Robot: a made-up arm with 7 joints. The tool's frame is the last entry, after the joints.
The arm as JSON. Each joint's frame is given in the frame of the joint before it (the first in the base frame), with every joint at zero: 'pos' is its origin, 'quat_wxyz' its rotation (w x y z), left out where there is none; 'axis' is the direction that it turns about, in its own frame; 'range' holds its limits. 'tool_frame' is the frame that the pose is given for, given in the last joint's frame.
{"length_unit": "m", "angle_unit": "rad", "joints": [
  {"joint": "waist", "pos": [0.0, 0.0, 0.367], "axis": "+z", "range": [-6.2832, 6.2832]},
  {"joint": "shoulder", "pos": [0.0, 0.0, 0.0], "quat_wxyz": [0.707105, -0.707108, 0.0, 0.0], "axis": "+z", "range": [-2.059, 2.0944]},
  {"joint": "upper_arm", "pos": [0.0, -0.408, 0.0], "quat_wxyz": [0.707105, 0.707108, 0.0, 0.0], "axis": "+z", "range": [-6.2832, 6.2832]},
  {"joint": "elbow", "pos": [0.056, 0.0, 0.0], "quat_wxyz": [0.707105, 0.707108, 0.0, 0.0], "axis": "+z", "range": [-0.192, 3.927]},
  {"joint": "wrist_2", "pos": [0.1, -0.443, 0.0], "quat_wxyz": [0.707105, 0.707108, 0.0, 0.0], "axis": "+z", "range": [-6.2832, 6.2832]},
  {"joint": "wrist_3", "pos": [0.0, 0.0, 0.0], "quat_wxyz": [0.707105, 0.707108, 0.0, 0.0], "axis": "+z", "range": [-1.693, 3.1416]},
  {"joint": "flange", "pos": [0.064, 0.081, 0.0], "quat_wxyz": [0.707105, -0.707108, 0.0, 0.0], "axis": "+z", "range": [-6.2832, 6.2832]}
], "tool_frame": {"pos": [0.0, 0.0, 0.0]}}
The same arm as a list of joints. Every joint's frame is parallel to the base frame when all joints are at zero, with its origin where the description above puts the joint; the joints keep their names.
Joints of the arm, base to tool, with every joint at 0 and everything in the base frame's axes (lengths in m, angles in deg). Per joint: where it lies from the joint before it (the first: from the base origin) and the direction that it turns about. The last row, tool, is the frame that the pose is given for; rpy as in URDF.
waist: offset 0 0 0.367 axis 0 0 1
shoulder: offset 0 0 0 axis 0 1 0
upper_arm: offset 0 0 0.408 axis 0 0 1
elbow: offset 0.056 0 0 axis 0 -1 0
wrist_2: offset 0.1 0 -0.443 axis 0 0 -1
wrist_3: offset 0 0 0 axis 0 1 0
flange: offset 0.064 0 -0.081 axis 0 0 -1
tool: offset 0 0 0 rpy -180 0 0
Joint limits (deg, base to tool): -360..360 -117.97..120 -360..360 -11..225 -360..360 -97..180 -360..360

